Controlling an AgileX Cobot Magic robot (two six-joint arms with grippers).
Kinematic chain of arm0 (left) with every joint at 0, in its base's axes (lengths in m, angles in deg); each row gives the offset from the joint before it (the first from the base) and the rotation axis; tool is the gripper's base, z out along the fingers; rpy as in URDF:
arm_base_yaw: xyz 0 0 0.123 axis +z
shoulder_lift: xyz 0 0 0 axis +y
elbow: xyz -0.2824 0 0.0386 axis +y
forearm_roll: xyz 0.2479 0 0.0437 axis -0.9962 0 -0.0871
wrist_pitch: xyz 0 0 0 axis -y
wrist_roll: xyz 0.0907 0 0.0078 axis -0.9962 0 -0.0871
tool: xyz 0 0 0 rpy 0 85 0
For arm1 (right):
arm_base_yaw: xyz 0 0 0.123 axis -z
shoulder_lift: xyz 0 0 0 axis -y
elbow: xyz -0.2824 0 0.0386 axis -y
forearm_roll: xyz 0.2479 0 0.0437 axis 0.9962 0 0.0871
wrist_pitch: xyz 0 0 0 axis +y
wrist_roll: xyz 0.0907 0 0.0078 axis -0.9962 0 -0.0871
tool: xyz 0 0 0 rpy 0 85 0
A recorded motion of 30 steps. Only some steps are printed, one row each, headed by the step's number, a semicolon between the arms.
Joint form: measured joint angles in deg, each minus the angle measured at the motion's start. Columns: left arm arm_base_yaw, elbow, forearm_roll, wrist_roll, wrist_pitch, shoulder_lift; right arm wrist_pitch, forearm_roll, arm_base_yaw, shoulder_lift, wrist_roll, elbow.
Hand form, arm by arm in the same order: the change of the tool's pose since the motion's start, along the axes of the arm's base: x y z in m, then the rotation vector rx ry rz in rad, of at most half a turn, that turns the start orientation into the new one. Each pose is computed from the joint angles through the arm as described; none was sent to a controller.
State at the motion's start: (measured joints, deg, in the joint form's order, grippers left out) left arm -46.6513 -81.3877 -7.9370 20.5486 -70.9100 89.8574; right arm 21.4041 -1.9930 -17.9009 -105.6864 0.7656 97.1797
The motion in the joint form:
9: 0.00 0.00 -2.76 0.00 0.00 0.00; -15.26 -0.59 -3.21 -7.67 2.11 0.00
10: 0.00 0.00 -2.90 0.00 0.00 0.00; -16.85 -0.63 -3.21 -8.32 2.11 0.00
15: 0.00 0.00 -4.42 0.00 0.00 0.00; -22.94 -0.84 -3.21 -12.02 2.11 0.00
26: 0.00 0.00 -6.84 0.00 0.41 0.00; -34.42 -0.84 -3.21 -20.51 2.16 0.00
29: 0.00 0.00 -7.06 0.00 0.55 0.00; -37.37 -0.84 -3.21 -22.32 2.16 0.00
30: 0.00 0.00 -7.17 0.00 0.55 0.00; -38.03 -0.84 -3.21 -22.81 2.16 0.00
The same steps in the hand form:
9: 0.0030 0.0028 0.0007 0.0330 -0.0350 -0.0029; 0.0258 0.0376 -0.0399 0.0034 -0.1388 0.0810
10: 0.0032 0.0029 0.0007 0.0347 -0.0367 -0.0031; 0.0285 0.0387 -0.0430 0.0083 -0.1544 0.0821
15: 0.0048 0.0044 0.0012 0.0529 -0.0560 -0.0047; 0.0412 0.0442 -0.0656 0.0199 -0.1946 0.0870
26: 0.0078 0.0063 0.0022 0.0766 -0.0914 -0.0086; 0.0633 0.0536 -0.1240 0.0397 -0.2429 0.0950
29: 0.0082 0.0064 0.0023 0.0775 -0.0958 -0.0094; 0.0669 0.0553 -0.1361 0.0473 -0.2614 0.0967
30: 0.0083 0.0065 0.0024 0.0788 -0.0972 -0.0095; 0.0678 0.0557 -0.1396 0.0485 -0.2641 0.0971

